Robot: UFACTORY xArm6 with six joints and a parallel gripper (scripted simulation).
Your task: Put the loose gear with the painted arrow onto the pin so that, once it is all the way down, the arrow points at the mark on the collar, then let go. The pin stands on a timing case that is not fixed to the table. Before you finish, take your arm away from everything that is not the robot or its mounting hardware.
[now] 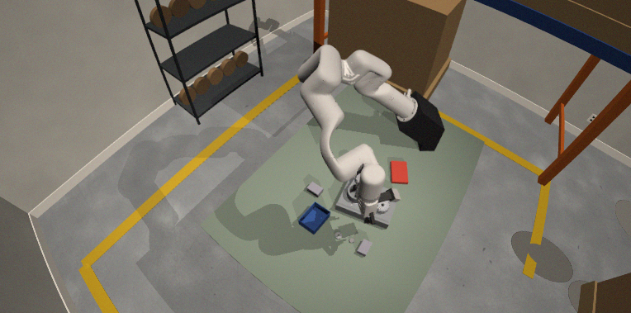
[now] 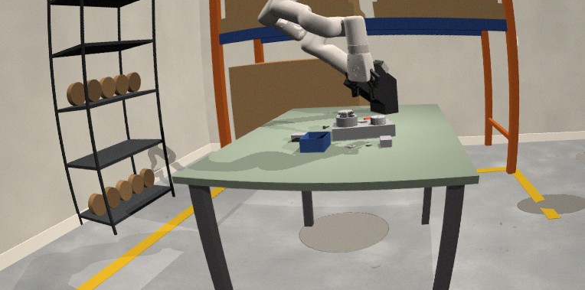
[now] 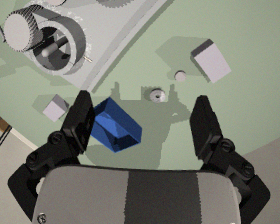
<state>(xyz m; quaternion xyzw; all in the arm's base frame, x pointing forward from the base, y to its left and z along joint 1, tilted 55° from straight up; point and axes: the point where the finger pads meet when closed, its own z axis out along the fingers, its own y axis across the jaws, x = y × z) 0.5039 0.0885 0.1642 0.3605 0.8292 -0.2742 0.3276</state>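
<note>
The grey toothed gear is 10 cm behind my hand, 7 cm to the left of it and 11 cm below it. From my hand the other things lie so: red block 32 cm behind, 11 cm to the left, 15 cm below; blue tray 3 cm ahead, 19 cm to the right, 15 cm below; disc 7 cm ahead, 1 cm to the right, 16 cm below.
</note>
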